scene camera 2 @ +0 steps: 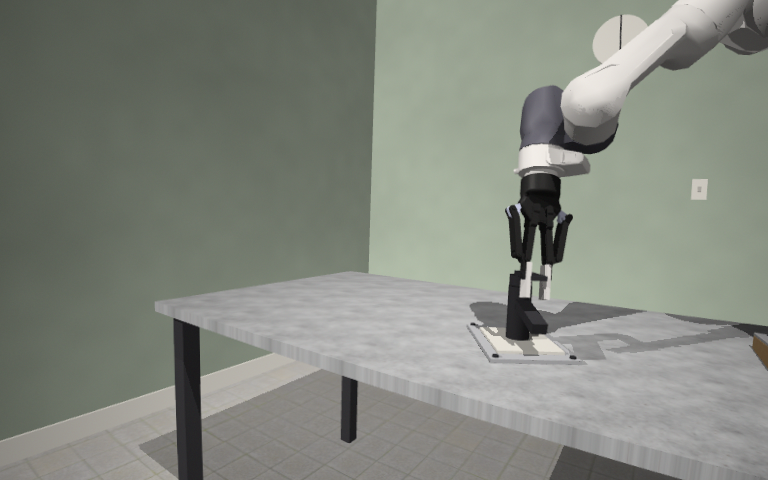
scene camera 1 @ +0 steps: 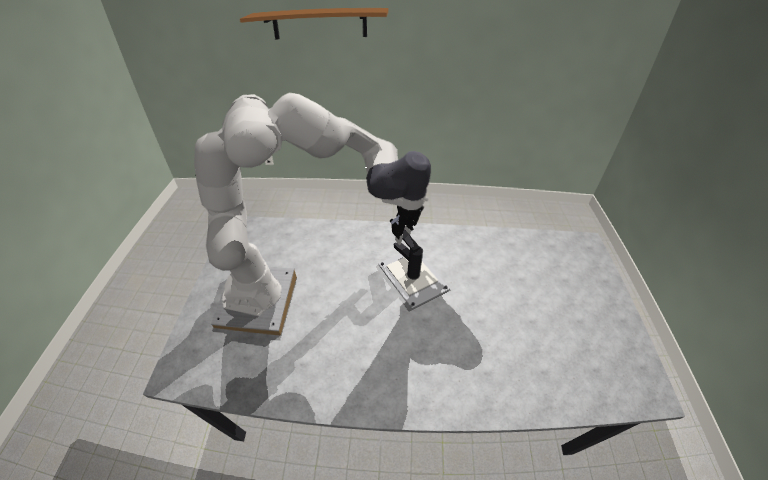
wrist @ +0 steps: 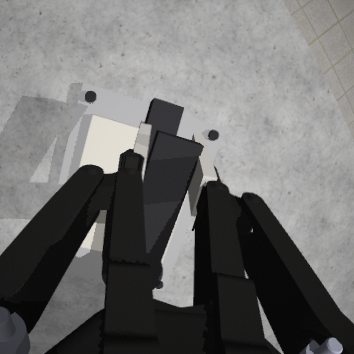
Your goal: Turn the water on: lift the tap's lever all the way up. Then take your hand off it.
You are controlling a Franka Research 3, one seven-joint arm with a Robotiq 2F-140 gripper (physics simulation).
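The black tap has an upright round body [scene camera 1: 415,264] [scene camera 2: 515,311] and a block-shaped spout [scene camera 1: 402,250] [scene camera 2: 534,319] [wrist: 166,116] low on one side. Its flat black lever [scene camera 1: 411,242] [wrist: 172,172] reaches out from the top of the body, above the spout and roughly level. In scene camera 2 the lever is partly hidden by a finger. My gripper [scene camera 2: 535,285] [wrist: 168,145] points down from above, with its light finger pads on either side of the lever, and is shut on it. In the wrist view the fingers hide part of the tap's body.
The tap stands on a cream panel [scene camera 2: 495,340] on a grey base plate [scene camera 1: 429,297] [scene camera 2: 535,360] [wrist: 112,106] with dark corner bolts. The plate lies on the grey table [scene camera 1: 538,339] [scene camera 2: 396,333]. The arm's own mount [scene camera 1: 286,300] is to the left in scene camera 1.
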